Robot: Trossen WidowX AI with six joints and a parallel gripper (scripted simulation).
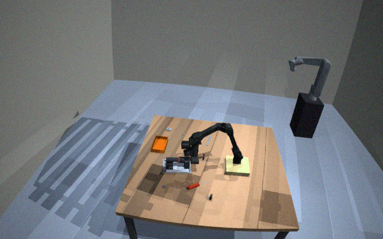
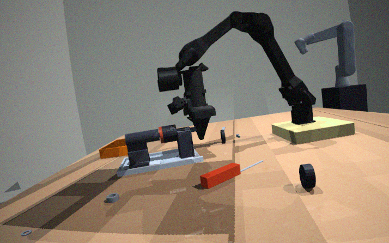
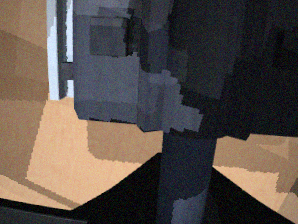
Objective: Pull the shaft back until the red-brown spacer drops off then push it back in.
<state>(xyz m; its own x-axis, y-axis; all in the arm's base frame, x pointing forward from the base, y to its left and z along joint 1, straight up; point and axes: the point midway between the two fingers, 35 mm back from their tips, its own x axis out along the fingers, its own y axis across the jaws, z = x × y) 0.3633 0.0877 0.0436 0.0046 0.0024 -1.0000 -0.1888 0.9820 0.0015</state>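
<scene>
Right now my gripper tip is 8 cm short of the shaft, 1 cm to the right of it and 3 cm below it. Round my gripper tip: orange tray 32 cm ahead, 22 cm to the right, 4 cm below; then red-brown spacer 11 cm ahead, 2 cm to the left, 3 cm above; then dark spacer 9 cm ahead, 2 cm to the left, 3 cm above.
</scene>
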